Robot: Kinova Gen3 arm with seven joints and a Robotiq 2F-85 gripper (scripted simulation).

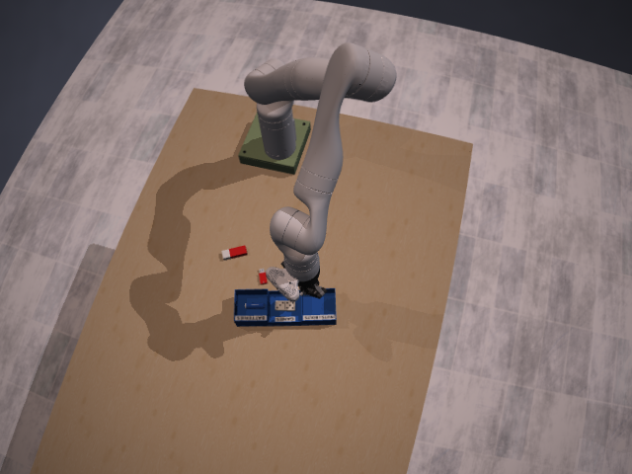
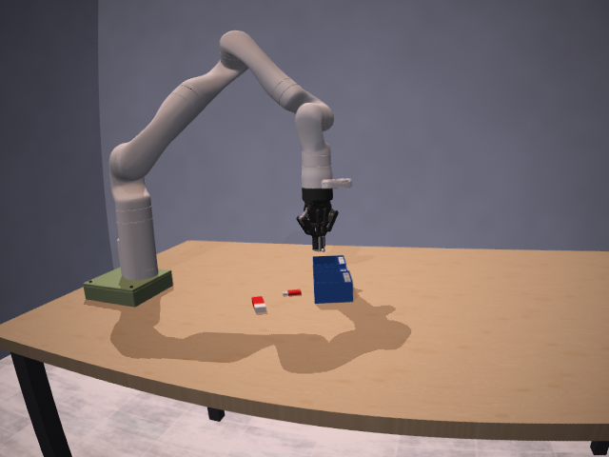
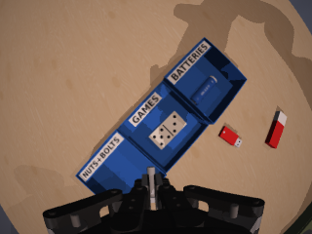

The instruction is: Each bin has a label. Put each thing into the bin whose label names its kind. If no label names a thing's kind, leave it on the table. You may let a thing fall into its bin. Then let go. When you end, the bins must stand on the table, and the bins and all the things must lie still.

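The blue bin row lies 50 mm ahead of my hand, 40 mm to the right of it and 70 mm below it. Also, from my hand: blue battery 80 mm ahead, 110 mm to the right, 80 mm below; white domino 40 mm ahead, 40 mm to the right, 80 mm below; grey bolt 10 mm behind, 10 mm below.
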